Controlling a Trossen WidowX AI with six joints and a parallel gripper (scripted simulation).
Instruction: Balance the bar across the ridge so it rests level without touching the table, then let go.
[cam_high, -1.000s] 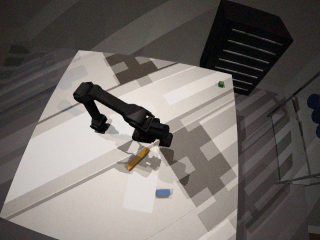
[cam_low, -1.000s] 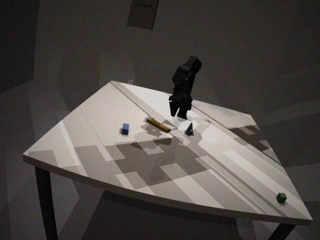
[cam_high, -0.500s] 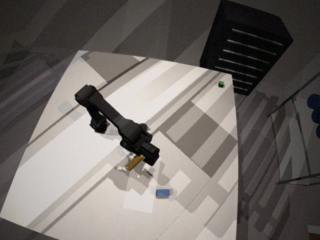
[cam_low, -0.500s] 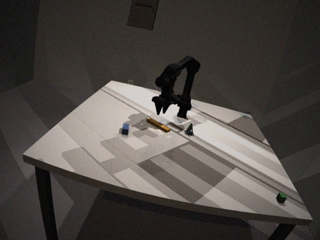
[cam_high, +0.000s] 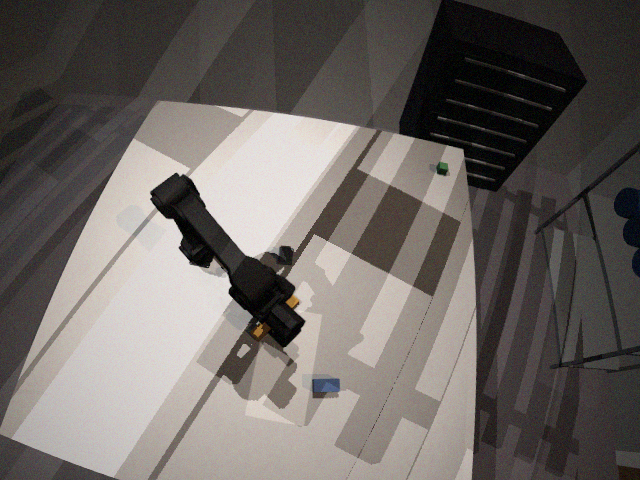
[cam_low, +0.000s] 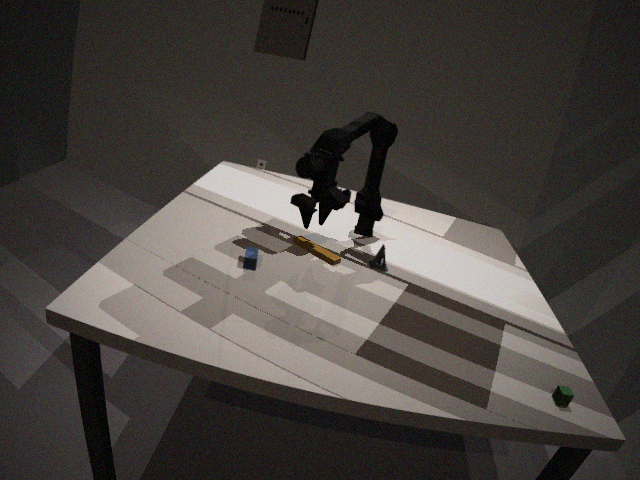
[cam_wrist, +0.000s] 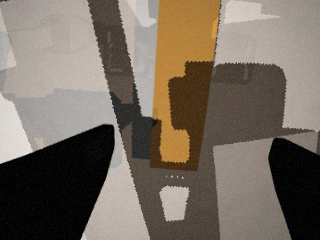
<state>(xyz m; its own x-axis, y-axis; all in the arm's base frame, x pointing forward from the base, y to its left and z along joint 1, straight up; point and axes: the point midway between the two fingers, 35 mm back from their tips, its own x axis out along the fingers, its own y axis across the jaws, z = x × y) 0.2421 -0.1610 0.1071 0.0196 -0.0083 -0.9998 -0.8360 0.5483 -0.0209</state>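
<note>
Right now my gripper tip is 6 cm above the bar, 2 cm to the right of it and 1 cm short of it. From my gripper tip the other things lie so: blue block (18 cm ahead, 13 cm to the right, 6 cm below); green cube (66 cm to the left, 50 cm ahead, 6 cm below).
</note>
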